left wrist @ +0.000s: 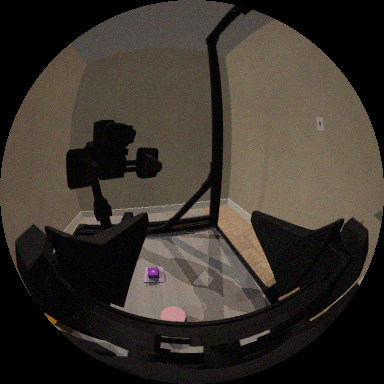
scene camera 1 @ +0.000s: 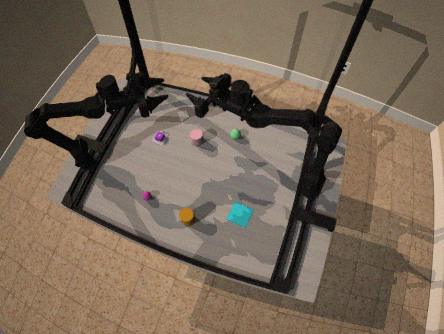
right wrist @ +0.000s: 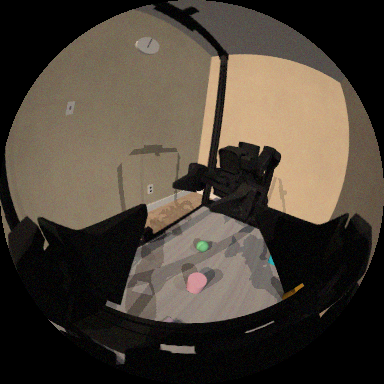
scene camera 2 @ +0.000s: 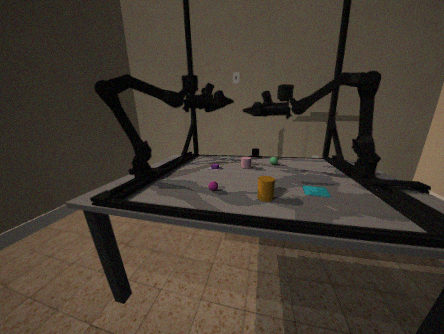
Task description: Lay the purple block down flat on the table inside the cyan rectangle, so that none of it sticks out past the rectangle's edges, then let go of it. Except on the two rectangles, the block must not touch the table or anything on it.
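Frame: origin at the left arm's base, x left, y back, z up, level; centimetres.
Seen in the pictures: left gripper, fingertip midpoint: (left wrist: 201,217) (scene camera 1: 193,85) (right wrist: 188,194) (scene camera 2: 245,110); right gripper, fingertip midpoint: (left wrist: 131,167) (scene camera 1: 166,87) (right wrist: 202,210) (scene camera 2: 229,103); left arm's base at its link origin: (scene camera 1: 310,191) (scene camera 2: 363,173); right arm's base at its link origin: (left wrist: 107,227) (scene camera 1: 87,163) (scene camera 2: 143,177).
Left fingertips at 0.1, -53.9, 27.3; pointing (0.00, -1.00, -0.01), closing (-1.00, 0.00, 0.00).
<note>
Offsets run from my left fingertips to a thing's top centre, as dx, dy, dz. "spot": to the spot under its first point.
The purple block @(+12.4, -12.5, -27.3) (scene camera 1: 159,135) (scene camera 2: 215,166) (left wrist: 153,272) lies flat on the pale lilac rectangle (scene camera 1: 159,142) (left wrist: 160,279), toward the back left of the table in scene camera 1. The cyan rectangle @(spot: +22.7, +35.0, -29.0) (scene camera 1: 240,215) (scene camera 2: 316,191) lies bare toward the front right; a sliver of it shows in the right wrist view (right wrist: 271,260). My right gripper (scene camera 1: 164,88) (scene camera 2: 232,101) is open and empty, high above the table's back part. My left gripper (scene camera 1: 196,87) (scene camera 2: 244,110) (left wrist: 201,217) is open and empty, also high up, facing the right gripper across a gap. Neither touches the block.
A pink cylinder @(+4.8, +2.3, -24.0) (scene camera 1: 196,137) (scene camera 2: 246,162) (left wrist: 173,314) (right wrist: 196,283) stands right of the block, with a green ball @(-5.6, +15.0, -24.6) (scene camera 1: 235,133) (scene camera 2: 274,160) (right wrist: 202,246) farther right. An orange cylinder @(+34.9, +19.5, -22.3) (scene camera 1: 186,216) (scene camera 2: 266,189) stands left of the cyan rectangle. A magenta ball @(+36.9, +0.8, -25.6) (scene camera 1: 146,195) (scene camera 2: 213,186) lies front left.
</note>
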